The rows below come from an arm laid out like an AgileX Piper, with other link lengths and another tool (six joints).
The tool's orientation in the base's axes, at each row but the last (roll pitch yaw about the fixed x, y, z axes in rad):
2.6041, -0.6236, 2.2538
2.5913, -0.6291, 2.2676
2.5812, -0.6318, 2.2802
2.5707, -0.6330, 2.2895
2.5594, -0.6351, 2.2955
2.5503, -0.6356, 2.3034
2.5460, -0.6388, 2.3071
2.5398, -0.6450, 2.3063
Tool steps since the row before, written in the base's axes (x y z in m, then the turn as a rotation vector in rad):
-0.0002, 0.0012, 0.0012, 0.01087, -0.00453, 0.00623
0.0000, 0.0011, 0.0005, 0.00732, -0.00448, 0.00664
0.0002, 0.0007, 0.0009, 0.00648, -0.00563, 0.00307
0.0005, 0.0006, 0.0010, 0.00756, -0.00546, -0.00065
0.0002, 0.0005, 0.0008, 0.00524, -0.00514, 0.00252
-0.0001, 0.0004, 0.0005, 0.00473, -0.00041, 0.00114
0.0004, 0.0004, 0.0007, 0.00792, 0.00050, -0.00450
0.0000, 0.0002, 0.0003, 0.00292, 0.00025, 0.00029
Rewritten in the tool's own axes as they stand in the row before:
0.0016, 0.0007, 0.0000, -0.00478, 0.01048, -0.00670
0.0010, 0.0006, 0.0004, -0.00267, 0.00764, -0.00722
0.0009, 0.0008, -0.0001, -0.00504, 0.00504, -0.00568
0.0007, 0.0010, -0.0002, -0.00771, 0.00438, -0.00295
0.0007, 0.0007, -0.0002, -0.00440, 0.00393, -0.00504
0.0006, 0.0003, 0.0000, -0.00211, 0.00435, -0.00066
0.0004, 0.0008, -0.0001, -0.00666, 0.00476, 0.00403
0.0003, 0.0002, 0.0000, -0.00124, 0.00266, 0.00025

